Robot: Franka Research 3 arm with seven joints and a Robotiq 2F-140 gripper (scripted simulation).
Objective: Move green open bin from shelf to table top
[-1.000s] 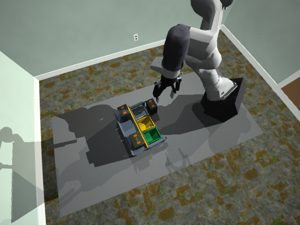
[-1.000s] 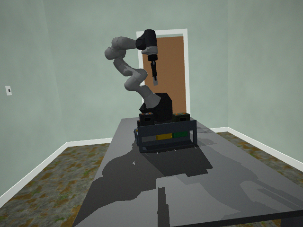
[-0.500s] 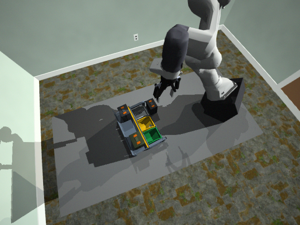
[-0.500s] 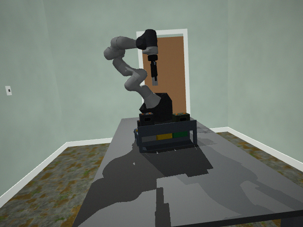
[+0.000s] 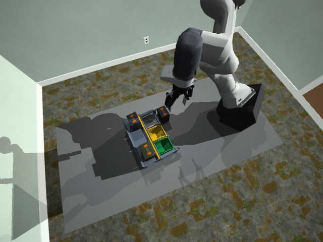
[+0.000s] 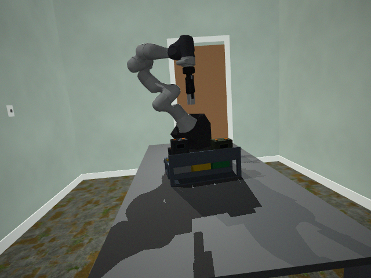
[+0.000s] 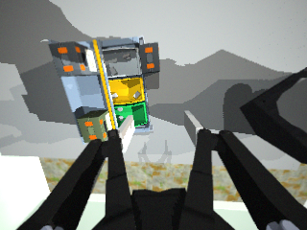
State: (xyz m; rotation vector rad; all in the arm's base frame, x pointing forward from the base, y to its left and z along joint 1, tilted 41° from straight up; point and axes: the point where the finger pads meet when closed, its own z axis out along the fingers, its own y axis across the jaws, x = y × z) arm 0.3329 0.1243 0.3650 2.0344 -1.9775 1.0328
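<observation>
Right now my hand is 16 cm short of the green open bin, 8 cm to the right of it and 38 cm above it. The rest, counted from my hand: yellow rail (20 cm ahead, 4 cm to the right, 31 cm below); then yellow bin (15 cm ahead, 3 cm to the right, 38 cm below).
</observation>
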